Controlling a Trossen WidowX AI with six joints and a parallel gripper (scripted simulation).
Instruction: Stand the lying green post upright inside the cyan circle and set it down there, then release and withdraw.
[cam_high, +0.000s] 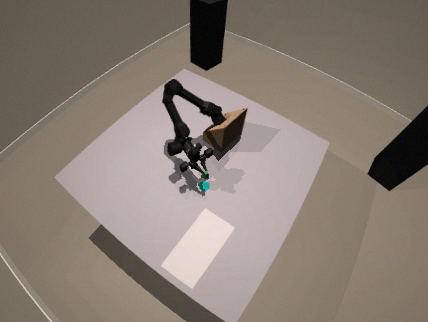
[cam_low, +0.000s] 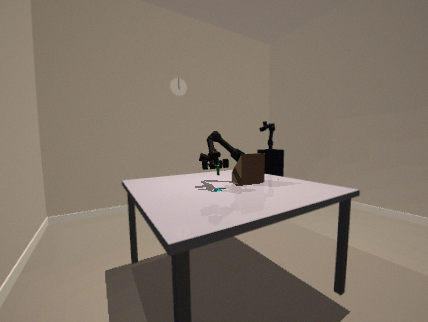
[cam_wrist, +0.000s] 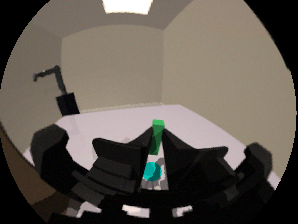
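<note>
The cyan circle is 160 mm below my gripper tip and 10 mm to the right of it. The rest, counted from my gripper tip: green post (20 mm below).
</note>
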